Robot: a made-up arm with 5 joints.
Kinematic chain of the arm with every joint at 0, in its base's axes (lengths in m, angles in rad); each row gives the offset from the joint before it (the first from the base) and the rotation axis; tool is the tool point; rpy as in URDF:
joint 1: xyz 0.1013 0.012 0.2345 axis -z
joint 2: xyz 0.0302 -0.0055 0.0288 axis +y
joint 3: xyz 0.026 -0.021 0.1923 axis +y
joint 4: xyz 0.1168 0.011 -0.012 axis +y
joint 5: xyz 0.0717 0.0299 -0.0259 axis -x
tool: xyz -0.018 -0.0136 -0.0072 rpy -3.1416 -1.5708 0
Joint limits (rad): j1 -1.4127..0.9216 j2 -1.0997..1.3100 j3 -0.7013..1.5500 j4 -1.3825..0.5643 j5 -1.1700..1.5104
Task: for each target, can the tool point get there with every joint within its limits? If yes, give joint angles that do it. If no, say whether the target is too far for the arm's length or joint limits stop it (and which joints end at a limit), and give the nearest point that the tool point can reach.
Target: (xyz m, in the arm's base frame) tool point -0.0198 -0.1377 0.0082
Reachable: no: joint limits stop it (at a limit: joint 1, joint 2) | nearest point 0.1780 -0.0888 0.1358 | short by 0.240 m
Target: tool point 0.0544 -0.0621 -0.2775
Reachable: no: too far | nearest point 0.2073 -0.1126 0.1130 | short by 0.422 m
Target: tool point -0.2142 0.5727 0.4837
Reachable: no: too far | nearest point 0.1411 0.3612 0.4126 | short by 0.420 m
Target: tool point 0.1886 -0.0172 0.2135
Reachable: yes | joints 0.3127 1.0602 0.9858 0.2703 0.5690
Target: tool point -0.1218 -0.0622 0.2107
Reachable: no: joint limits stop it (at a limit: joint 3, joint 4, joint 5) | nearest point 0.0630 -0.0007 0.2489 | short by 0.199 m
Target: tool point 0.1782 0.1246 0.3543
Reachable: yes | joints -0.8968 -0.3284 0.5802 0.1572 -0.8051
